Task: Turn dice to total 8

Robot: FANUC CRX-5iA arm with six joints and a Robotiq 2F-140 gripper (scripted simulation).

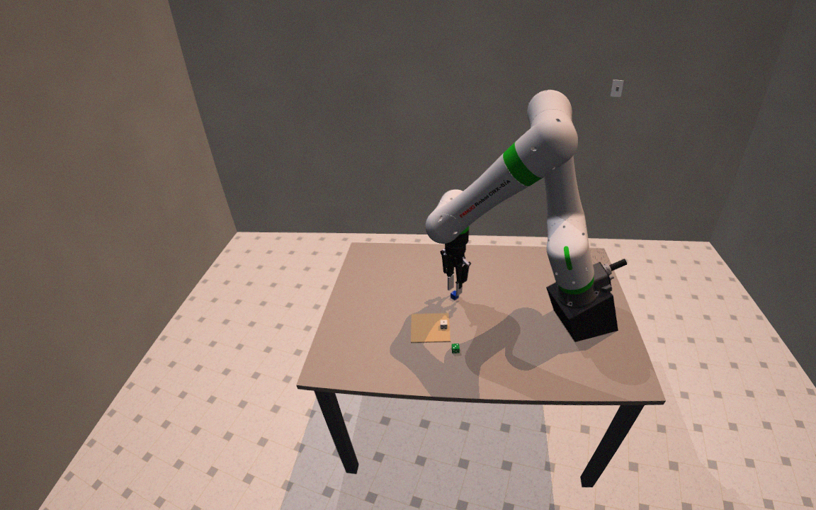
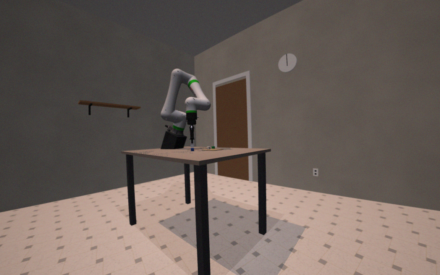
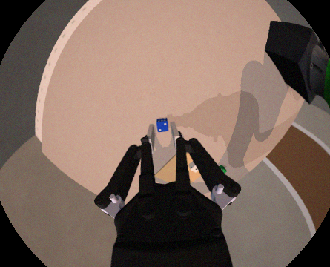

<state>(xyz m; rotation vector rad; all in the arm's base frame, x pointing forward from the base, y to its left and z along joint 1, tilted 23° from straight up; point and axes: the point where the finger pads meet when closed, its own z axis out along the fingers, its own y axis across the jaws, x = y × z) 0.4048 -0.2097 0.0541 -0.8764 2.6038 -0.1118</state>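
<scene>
Now: the blue die 5 cm below my hand. The rest, counted from my hand: mat 15 cm to the left, 11 cm ahead, 6 cm below; then green die 27 cm to the left, 5 cm below, 4 cm ahead; then white die 15 cm to the left, 6 cm ahead, 5 cm below.
</scene>
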